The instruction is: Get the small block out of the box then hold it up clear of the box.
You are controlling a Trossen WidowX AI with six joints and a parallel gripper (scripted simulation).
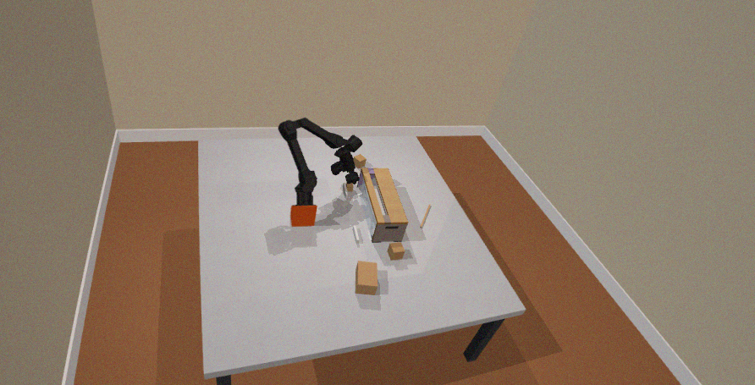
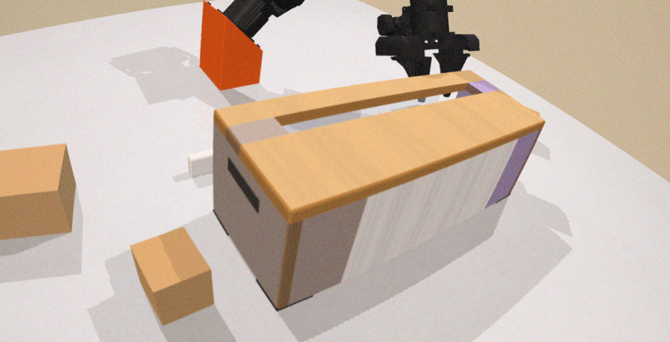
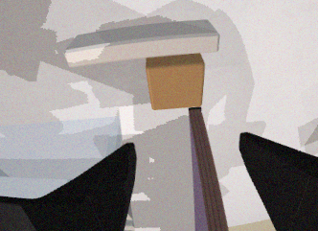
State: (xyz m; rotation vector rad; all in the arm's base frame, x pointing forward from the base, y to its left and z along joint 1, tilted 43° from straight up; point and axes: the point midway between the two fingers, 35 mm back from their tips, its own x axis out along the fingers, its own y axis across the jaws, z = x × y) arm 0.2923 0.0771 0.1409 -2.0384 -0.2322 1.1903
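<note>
Right now the small tan block is 2 cm behind my gripper tip and 5 cm below it. From my gripper tip the other things lie so: box: 3 cm ahead, 19 cm to the right; thin stick: 29 cm ahead, 27 cm to the right, 6 cm below; larger tan block: 17 cm behind, 55 cm to the right, 3 cm below.
</note>
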